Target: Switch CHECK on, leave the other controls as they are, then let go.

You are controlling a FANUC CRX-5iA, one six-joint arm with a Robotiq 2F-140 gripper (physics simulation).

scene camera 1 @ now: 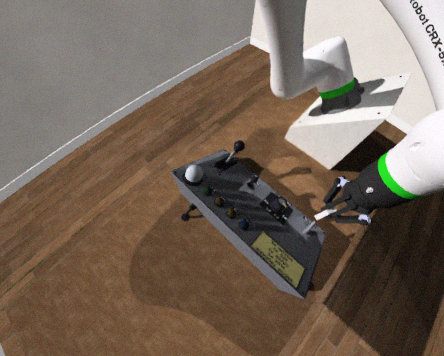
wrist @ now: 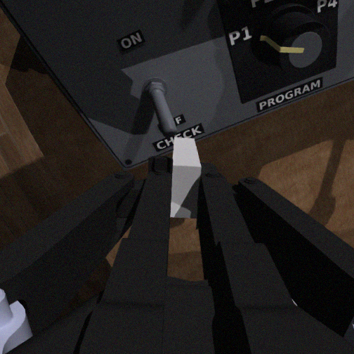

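Pixels of known places: gripper, between the fingertips: (scene camera 1: 319,216); arm's base, origin of its link: (scene camera 1: 340,105).
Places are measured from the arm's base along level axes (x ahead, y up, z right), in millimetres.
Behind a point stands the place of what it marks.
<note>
The CHECK switch (scene camera 1: 310,228) @(y -78, x 481, z -190 mm) (wrist: 164,109) is a grey toggle lever on the dark control panel (scene camera 1: 311,250) @(y -75, x 537, z -229 mm) (wrist: 200,77). In the wrist view its tip leans toward the OFF label, partly covering it, and away from the ON label (wrist: 131,40). My gripper (scene camera 1: 326,215) @(y -58, x 438, z -185 mm) (wrist: 182,156) is shut, with a pale tip at its front and nothing held. The pale tip is close to the lever's free end, on the CHECK label side. I cannot tell whether they touch.
The PROGRAM knob (scene camera 1: 276,206) @(y -72, x 504, z -65 mm) (wrist: 305,49) sits beside the switch. Farther along are a small lever (scene camera 1: 253,179) @(y -62, x 488, z 51 mm), a ball-topped lever (scene camera 1: 238,146) @(y -35, x 440, z 167 mm), a white dome (scene camera 1: 194,174) @(y 21, x 639, z 167 mm) and several coloured buttons. A yellow label (scene camera 1: 278,259) @(y -19, x 640, z -158 mm) lies near the panel's near end.
</note>
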